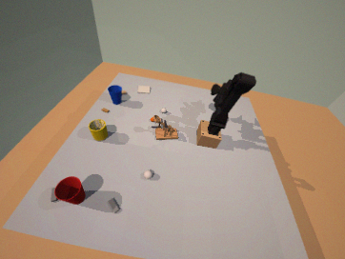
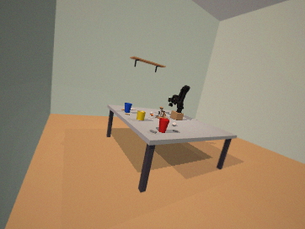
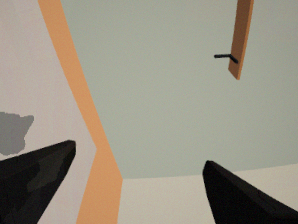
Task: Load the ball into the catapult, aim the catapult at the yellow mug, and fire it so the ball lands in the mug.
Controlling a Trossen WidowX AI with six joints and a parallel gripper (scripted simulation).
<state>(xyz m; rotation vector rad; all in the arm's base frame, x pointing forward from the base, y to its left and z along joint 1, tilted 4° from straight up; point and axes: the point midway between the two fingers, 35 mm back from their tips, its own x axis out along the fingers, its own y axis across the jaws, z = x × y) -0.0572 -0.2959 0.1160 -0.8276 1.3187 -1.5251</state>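
The wooden catapult lies 390 mm ahead of my gripper tip, 340 mm to the left of it and 150 mm below it. Round my gripper tip: blue mug 780 mm ahead, 120 mm to the left, 200 mm below; white pad 630 mm ahead, 110 mm to the right, 220 mm below; orange ball 470 mm ahead, 240 mm to the left, 210 mm below.
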